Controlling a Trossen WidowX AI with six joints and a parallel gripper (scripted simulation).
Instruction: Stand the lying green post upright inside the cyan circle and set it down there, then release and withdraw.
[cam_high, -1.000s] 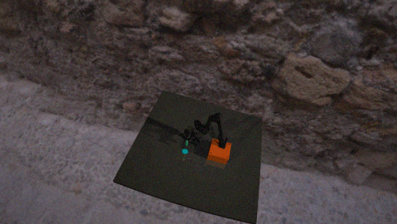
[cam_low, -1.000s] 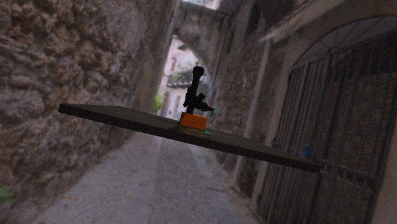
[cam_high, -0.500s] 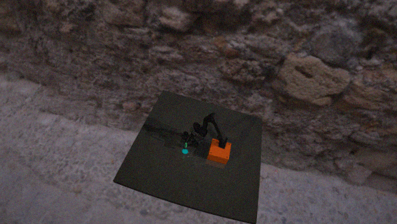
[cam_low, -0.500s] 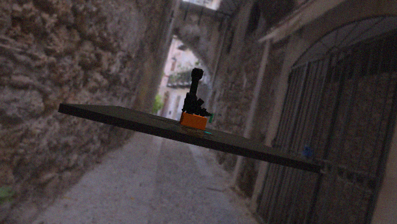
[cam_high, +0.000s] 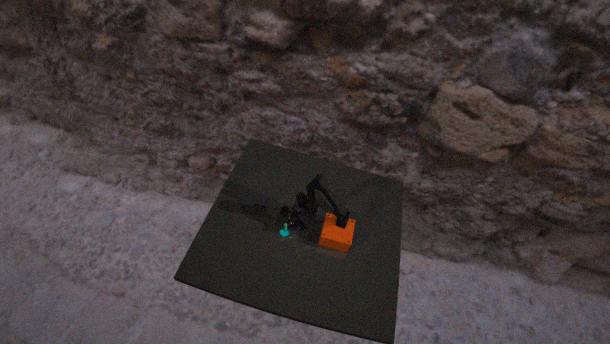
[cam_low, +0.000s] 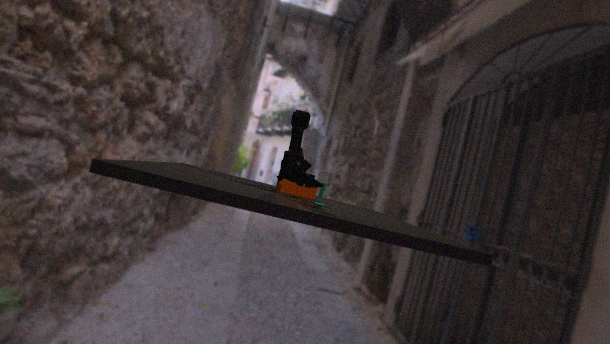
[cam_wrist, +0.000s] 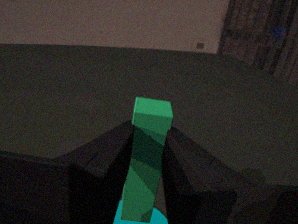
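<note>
The cyan circle lies 8 cm below my gripper tip. The rest, counted from my gripper tip: green post: 2 cm below.
</note>
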